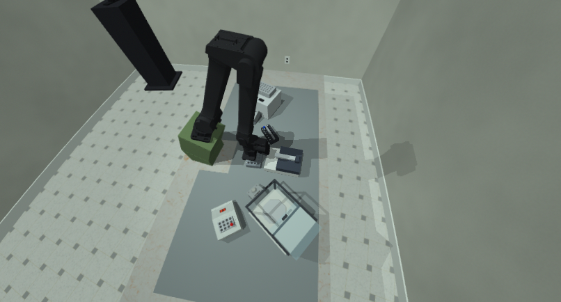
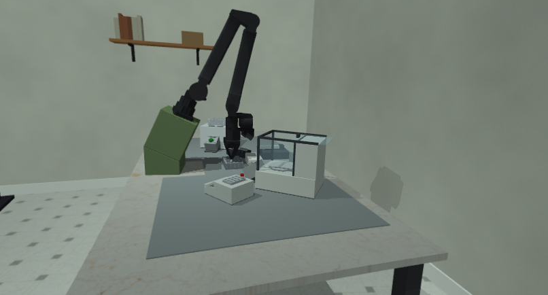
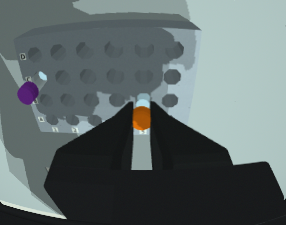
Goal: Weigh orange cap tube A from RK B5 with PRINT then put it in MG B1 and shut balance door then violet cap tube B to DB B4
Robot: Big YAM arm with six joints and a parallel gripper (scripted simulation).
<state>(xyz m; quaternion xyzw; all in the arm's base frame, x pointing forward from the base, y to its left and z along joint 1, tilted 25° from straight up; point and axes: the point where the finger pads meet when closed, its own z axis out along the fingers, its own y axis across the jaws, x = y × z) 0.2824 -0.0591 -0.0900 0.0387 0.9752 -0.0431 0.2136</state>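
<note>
My gripper is now 10 mm short of the tube rack RK, 30 mm to the right of it and 30 mm above it. From my hand the other things lie so: magnet block MG 100 mm ahead, 190 mm to the left, 30 mm below; spectrophotometer SP 180 mm ahead, 10 mm to the right, 20 mm above; tube B 30 mm ahead, 70 mm to the left, 20 mm below.
</note>
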